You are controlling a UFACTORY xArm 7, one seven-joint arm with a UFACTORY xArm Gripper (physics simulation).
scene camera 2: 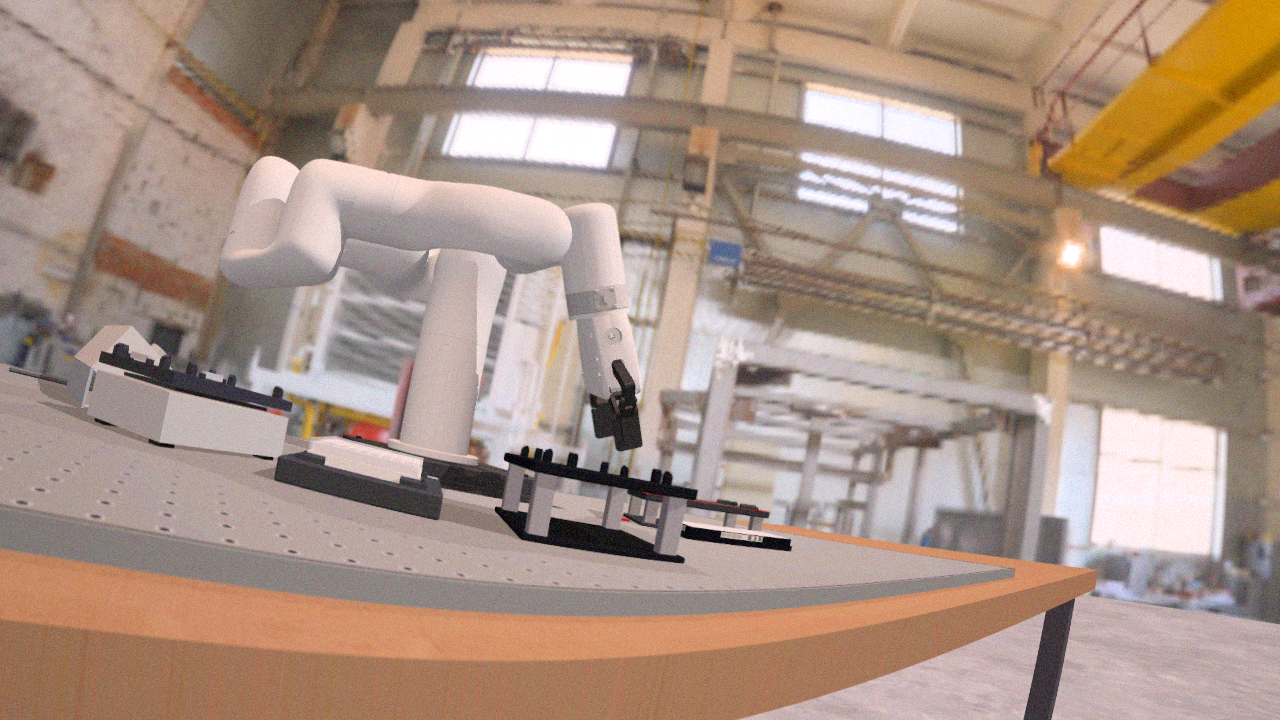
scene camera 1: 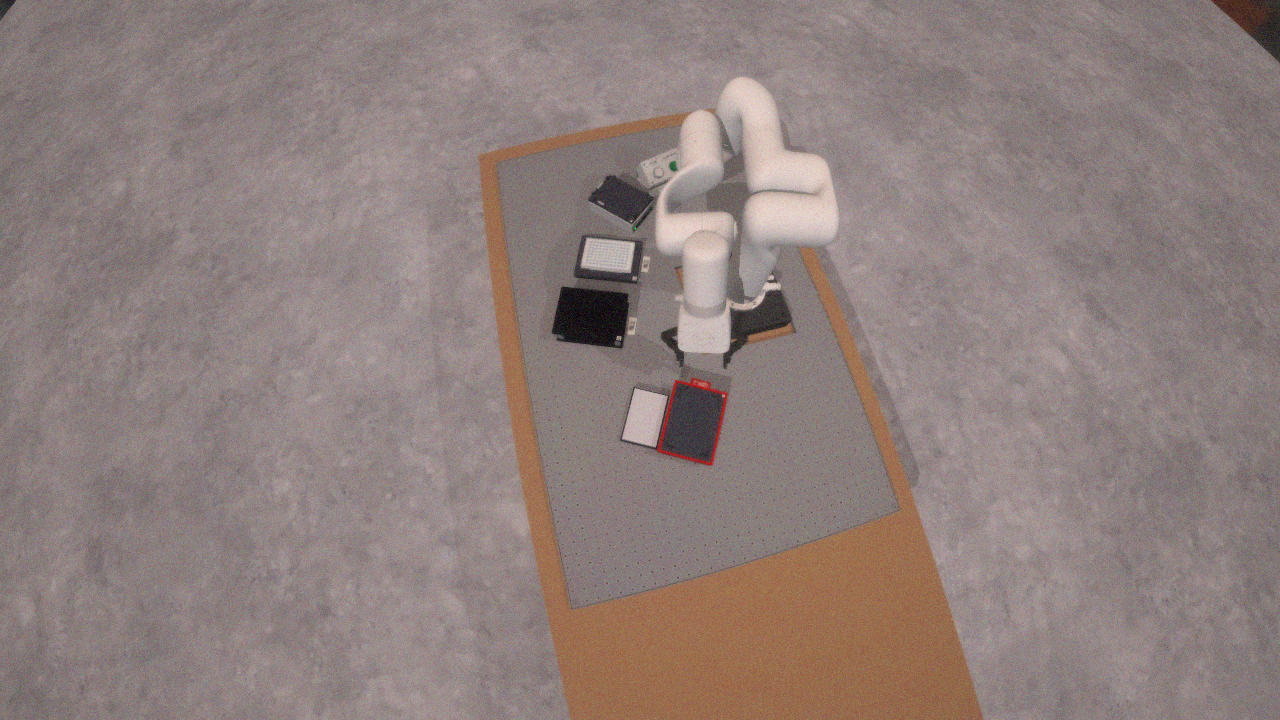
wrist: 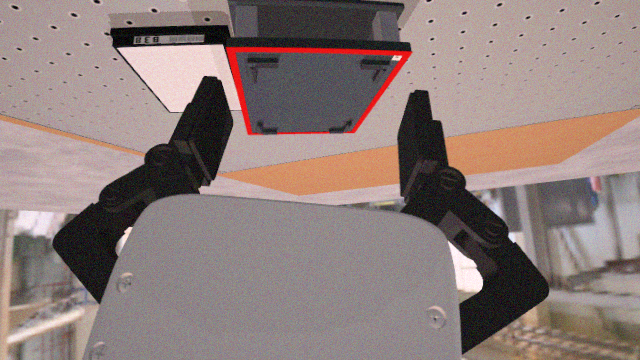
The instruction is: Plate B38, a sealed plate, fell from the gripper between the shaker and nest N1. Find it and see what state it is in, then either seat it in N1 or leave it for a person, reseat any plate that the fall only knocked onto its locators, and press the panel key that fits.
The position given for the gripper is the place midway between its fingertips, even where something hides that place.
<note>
The gripper (scene camera 2: 618, 442) is open, with nothing in its grasp. Also in view: a button box (scene camera 2: 86, 362) and a shaker (scene camera 1: 615, 200).
The gripper also shows in scene camera 1 (scene camera 1: 703, 362) and in the wrist view (wrist: 314, 105). The button box also shows in scene camera 1 (scene camera 1: 653, 174).
</note>
